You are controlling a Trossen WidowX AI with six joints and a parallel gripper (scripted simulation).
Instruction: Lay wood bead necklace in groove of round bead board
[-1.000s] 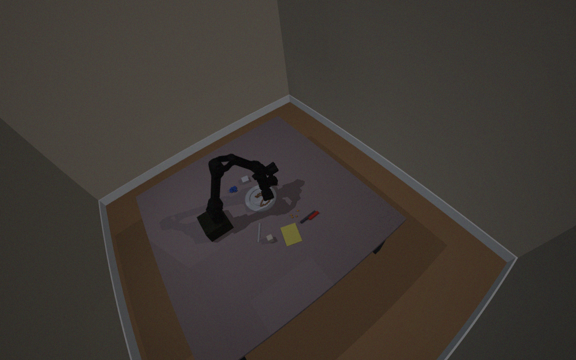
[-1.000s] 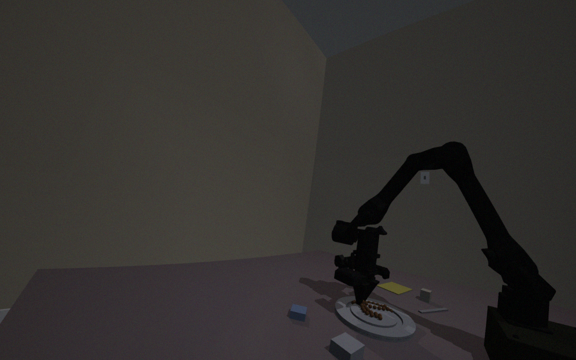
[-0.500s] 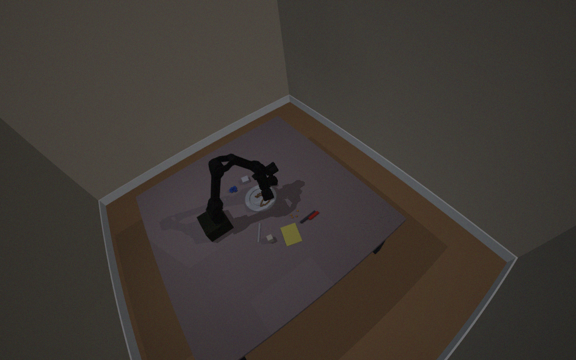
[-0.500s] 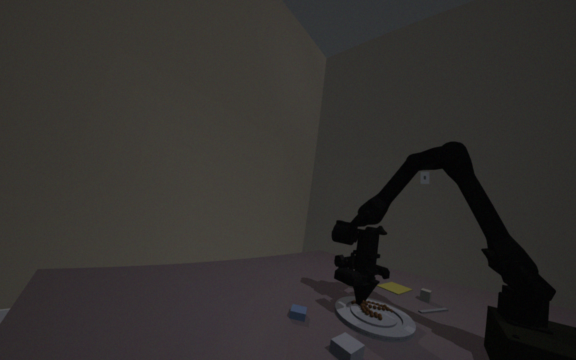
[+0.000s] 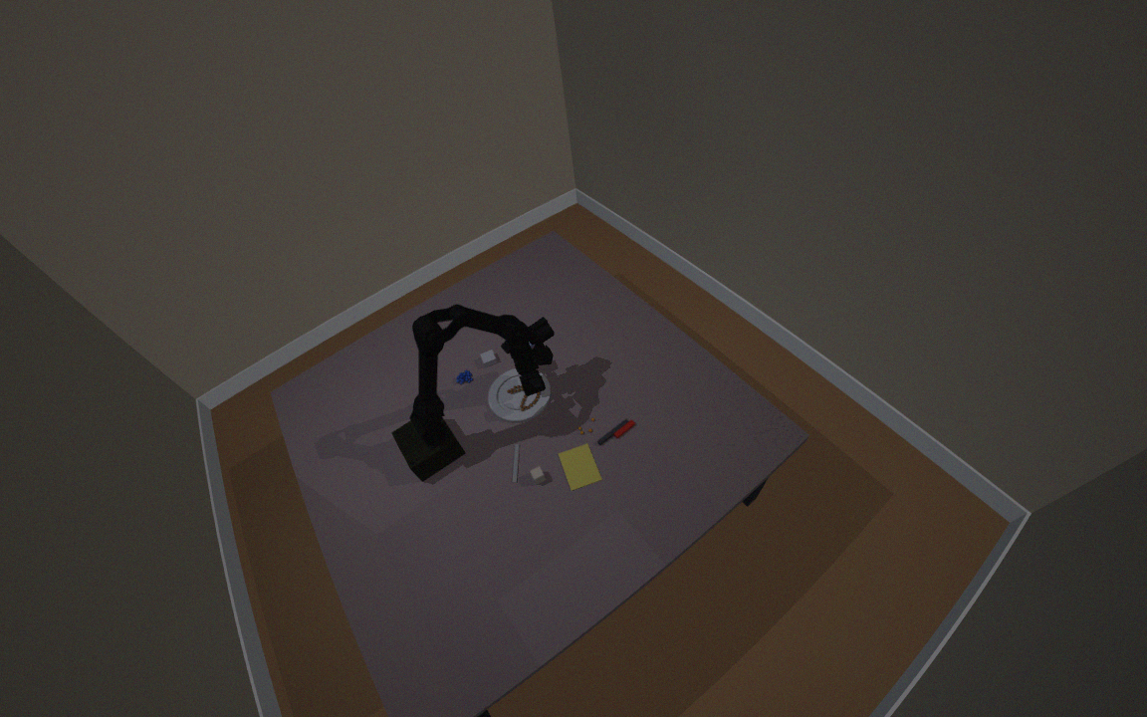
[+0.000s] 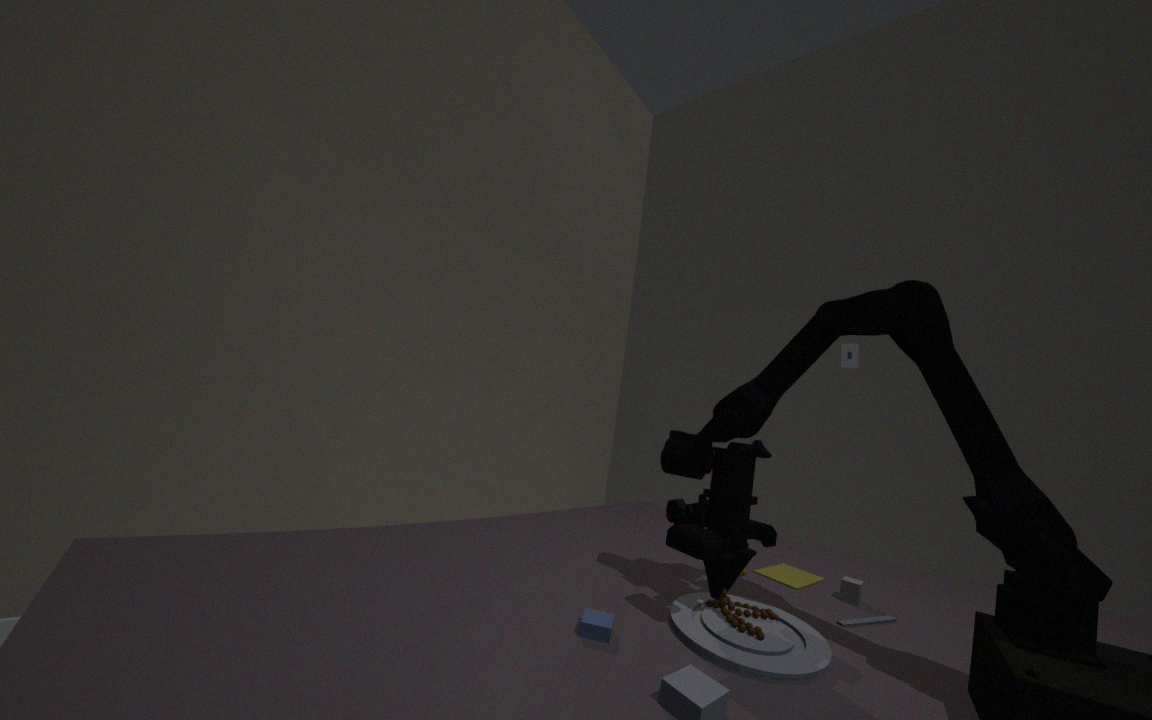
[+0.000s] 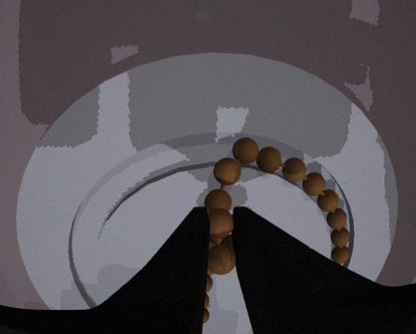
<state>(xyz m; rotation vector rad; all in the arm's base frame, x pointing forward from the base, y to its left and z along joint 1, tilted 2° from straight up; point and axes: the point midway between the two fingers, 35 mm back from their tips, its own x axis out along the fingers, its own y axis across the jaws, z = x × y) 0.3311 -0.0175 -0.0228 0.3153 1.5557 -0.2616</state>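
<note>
The round bead board is 50 mm behind my gripper tip, 20 mm below it and 10 mm to the left of it. From my gripper tip the other things lie so: grey block 200 mm to the left, 30 mm behind, 20 mm below; then blue block 150 mm to the left, 100 mm ahead, 20 mm below; then thin stick 200 mm behind, 170 mm to the right, 30 mm below.
</note>
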